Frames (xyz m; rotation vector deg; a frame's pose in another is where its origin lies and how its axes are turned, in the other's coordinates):
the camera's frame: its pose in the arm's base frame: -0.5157 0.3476 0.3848 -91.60 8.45 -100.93
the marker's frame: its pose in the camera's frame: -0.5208 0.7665 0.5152 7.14 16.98 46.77
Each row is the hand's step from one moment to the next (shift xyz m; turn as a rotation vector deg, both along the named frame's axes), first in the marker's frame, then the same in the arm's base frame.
Working: the marker's frame: its pose in the arm's base frame: 0.2554 0.2950 -0.3410 -55.06 40.58 -74.39

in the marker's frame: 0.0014 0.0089 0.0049 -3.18 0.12 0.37
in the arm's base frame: 0.0086 -0.0005 -0.0056 -0.14 3.19 -0.21
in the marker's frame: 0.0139 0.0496 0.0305 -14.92 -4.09 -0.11
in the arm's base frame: 0.0518 -0.0081 -0.0290 -4.40 14.65 2.33
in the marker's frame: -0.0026 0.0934 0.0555 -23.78 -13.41 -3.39
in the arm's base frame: 0.0911 0.0127 -0.0579 -13.00 22.76 8.36
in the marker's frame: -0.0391 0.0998 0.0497 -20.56 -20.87 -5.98
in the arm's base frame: 0.0831 0.0476 -0.0692 -18.18 19.11 14.07
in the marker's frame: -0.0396 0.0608 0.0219 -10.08 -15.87 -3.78
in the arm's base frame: 0.0408 0.0430 -0.0473 -12.26 9.21 11.52
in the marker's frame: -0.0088 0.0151 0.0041 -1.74 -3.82 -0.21
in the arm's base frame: 0.0091 0.0094 -0.0123 -2.23 1.67 3.15
